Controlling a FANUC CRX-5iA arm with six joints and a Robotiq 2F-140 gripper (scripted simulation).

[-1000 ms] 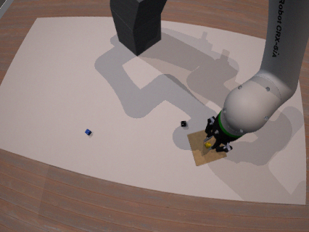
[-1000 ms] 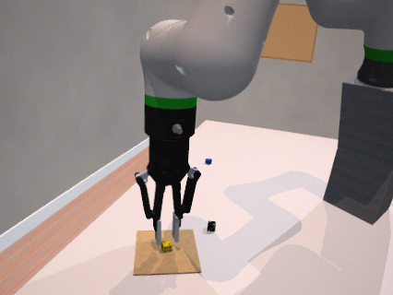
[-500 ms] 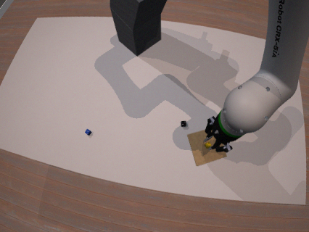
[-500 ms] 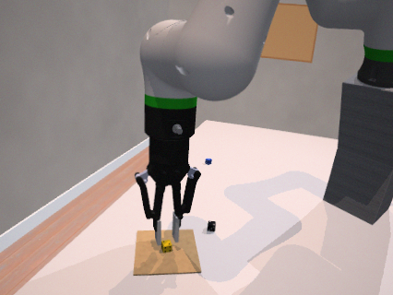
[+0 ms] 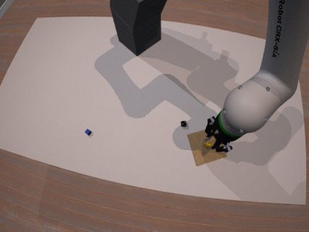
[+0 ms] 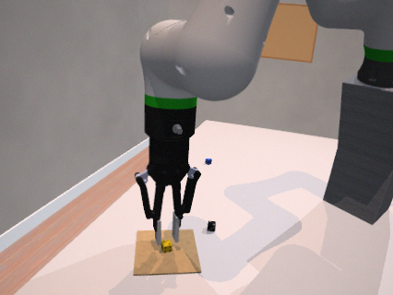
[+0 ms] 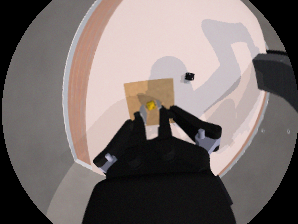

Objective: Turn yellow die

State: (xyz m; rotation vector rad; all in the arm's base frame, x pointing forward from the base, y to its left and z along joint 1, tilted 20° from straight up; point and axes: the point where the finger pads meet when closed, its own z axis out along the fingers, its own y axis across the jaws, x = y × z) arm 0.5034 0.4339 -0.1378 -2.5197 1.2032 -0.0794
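The yellow die is 5 cm below my hand. From my hand the other things lie so: black die 12 cm to the right, 7 cm behind, 5 cm below; then blue die 51 cm to the right, 7 cm ahead, 5 cm below; then brown mat 6 cm below.
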